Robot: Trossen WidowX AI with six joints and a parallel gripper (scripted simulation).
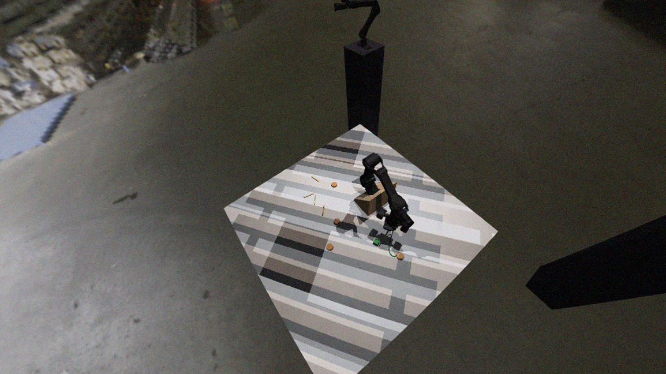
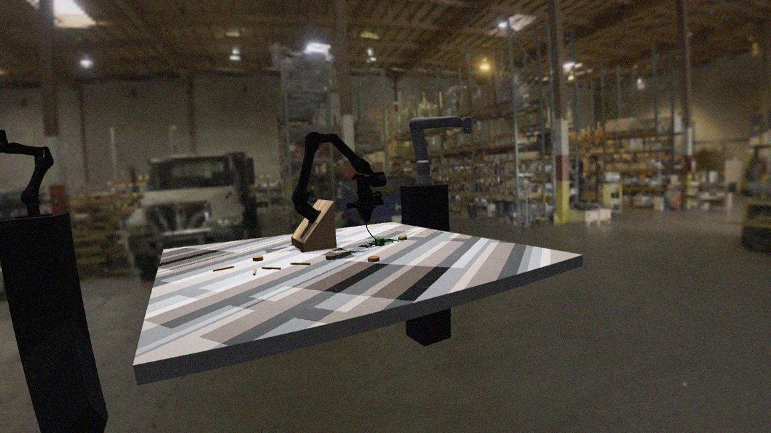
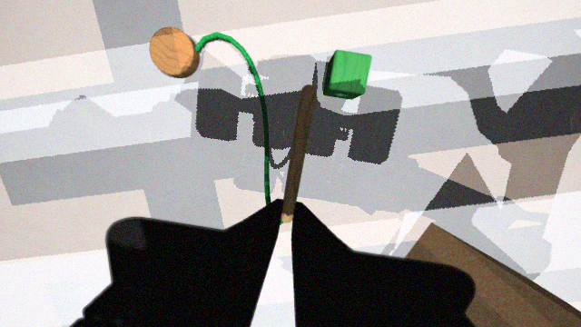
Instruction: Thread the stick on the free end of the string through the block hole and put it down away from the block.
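My gripper tip is 110 mm short of the green cube and 70 mm above it. Round my gripper tip: thin wooden stick 10 mm ahead; then round wooden button 150 mm to the left, 80 mm below, 50 mm ahead.
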